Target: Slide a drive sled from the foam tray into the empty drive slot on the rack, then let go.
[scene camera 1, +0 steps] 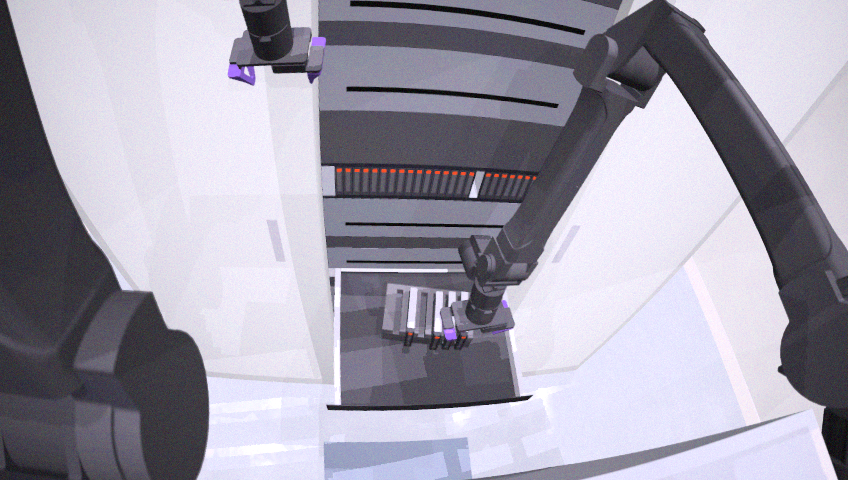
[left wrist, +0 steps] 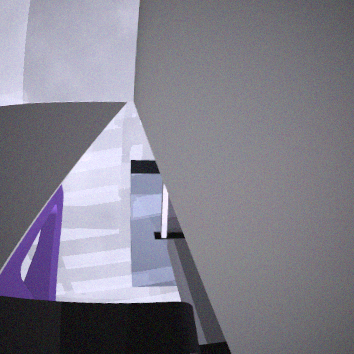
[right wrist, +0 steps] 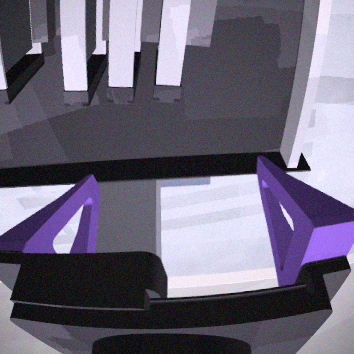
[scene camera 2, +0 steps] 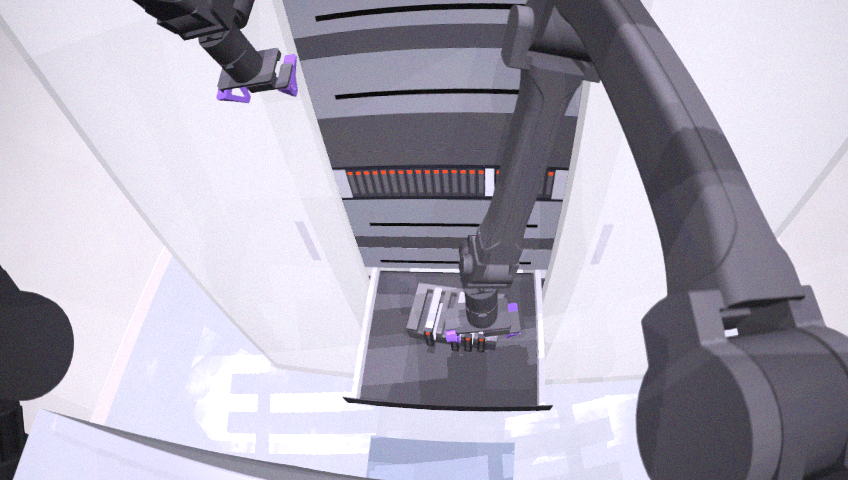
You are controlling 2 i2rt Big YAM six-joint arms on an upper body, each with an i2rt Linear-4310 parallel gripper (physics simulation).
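Places are measured from the left arm's base along level axes (x ahead, y left, z up), in millimetres.
Pixels of known places: left gripper, fingertip midpoint: [scene camera 1: 282, 81] [left wrist: 157, 183] [scene camera 2: 272, 96]; right gripper, fingertip midpoint: [scene camera 1: 471, 335] [right wrist: 173, 172] [scene camera 2: 483, 338].
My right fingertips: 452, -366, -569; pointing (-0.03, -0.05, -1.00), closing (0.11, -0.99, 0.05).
Observation:
For each thing: its top centre in the pictures, then the offset to it from my right fingertips, as dx, dy, dz. "pt": a spot on its surface instead.
- grey foam tray, top centre: [scene camera 2: 456, 311] [scene camera 1: 429, 310] +119, +64, -103
- white-edged sled, top centre: [right wrist: 175, 14] [scene camera 1: 464, 313] +79, -5, -46
- black front lip, surface spot: [right wrist: 150, 167] pt -116, +27, -139
The grey foam tray [scene camera 1: 390, 315] [scene camera 2: 419, 309] lies in the pulled-out drawer and holds several upright drive sleds, white on top with orange-marked front ends. One sled [scene camera 1: 411, 309] [scene camera 2: 436, 306] stands apart at the left; others are partly covered by my right gripper. Three sleds also show in the right wrist view, one of them a white-edged sled [right wrist: 172, 50]. My right gripper [scene camera 1: 474, 333] [scene camera 2: 482, 336] [right wrist: 173, 172] is open over the tray's right part, nothing between its fingers. The empty drive slot [scene camera 1: 477, 184] [scene camera 2: 489, 181] is a pale gap in the drive row. My left gripper [scene camera 1: 277, 77] [scene camera 2: 261, 95] is open, high at the left.
The drawer [scene camera 1: 337, 356] [scene camera 2: 540, 339] has raised side walls and a black front lip [right wrist: 150, 167]. Pale cabinet doors [scene camera 1: 232, 178] [scene camera 2: 618, 178] stand on both sides of the rack. My right forearm crosses in front of the drive row. A large grey surface [left wrist: 260, 150] fills much of the left wrist view.

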